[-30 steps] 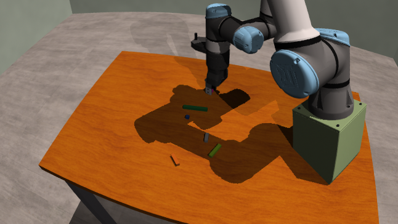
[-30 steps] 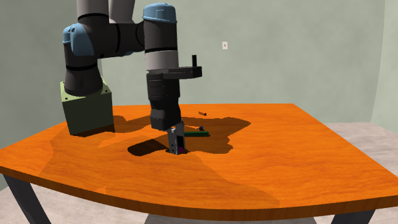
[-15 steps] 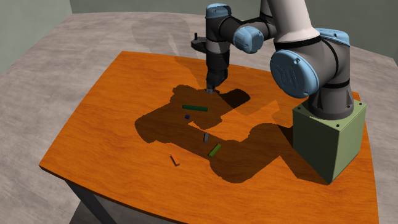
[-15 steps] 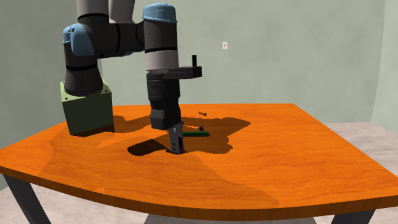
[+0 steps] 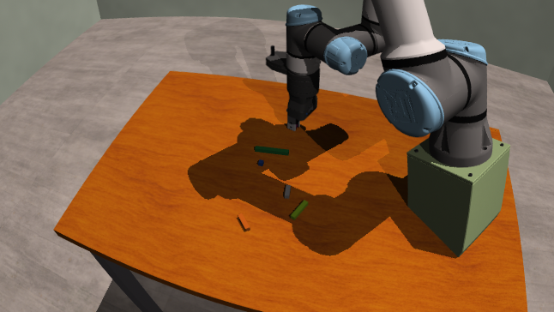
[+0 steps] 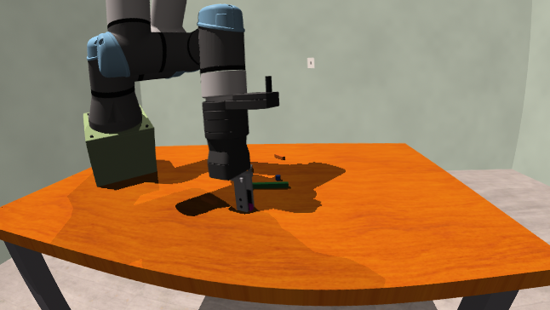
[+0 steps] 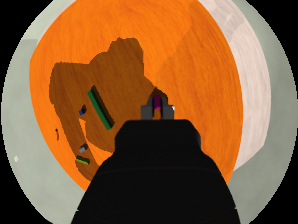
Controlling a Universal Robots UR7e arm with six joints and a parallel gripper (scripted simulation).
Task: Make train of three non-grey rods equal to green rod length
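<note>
My hand is 1 cm above the magenta rod. Also, from my hand: green rod 3 cm ahead, 10 cm to the left, 1 cm below; blue rod 4 cm ahead, 14 cm to the left, 1 cm below; grey rod 4 cm behind, 21 cm to the left, 1 cm below.
</note>
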